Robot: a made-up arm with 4 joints.
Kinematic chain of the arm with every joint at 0, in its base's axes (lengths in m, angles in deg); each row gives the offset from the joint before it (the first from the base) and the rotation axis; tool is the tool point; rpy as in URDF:
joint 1: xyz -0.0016 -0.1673 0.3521 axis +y
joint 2: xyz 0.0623 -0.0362 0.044 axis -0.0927 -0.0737 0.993
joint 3: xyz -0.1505 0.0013 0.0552 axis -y
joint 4: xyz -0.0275 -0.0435 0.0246 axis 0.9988 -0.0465 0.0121
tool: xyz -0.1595 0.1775 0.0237 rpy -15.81 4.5 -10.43
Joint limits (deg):
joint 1: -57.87..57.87
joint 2: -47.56..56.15
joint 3: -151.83..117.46
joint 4: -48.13..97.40
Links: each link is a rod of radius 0.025 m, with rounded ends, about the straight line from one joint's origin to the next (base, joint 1, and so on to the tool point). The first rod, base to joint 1, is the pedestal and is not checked.
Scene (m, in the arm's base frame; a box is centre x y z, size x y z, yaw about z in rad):
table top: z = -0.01
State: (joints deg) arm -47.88 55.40 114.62 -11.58
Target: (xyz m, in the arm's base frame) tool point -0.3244 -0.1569 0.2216
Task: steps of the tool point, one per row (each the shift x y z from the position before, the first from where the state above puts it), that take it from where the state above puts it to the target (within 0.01 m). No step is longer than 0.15 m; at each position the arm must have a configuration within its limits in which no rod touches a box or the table.
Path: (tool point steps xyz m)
1: -0.0293 -0.0279 -0.0481
2: -0.0622 -0.0122 -0.0344
3: -0.0830 0.0099 -0.0084
4: -0.0865 0.0308 0.0254
5: -0.0723 0.0432 0.0604

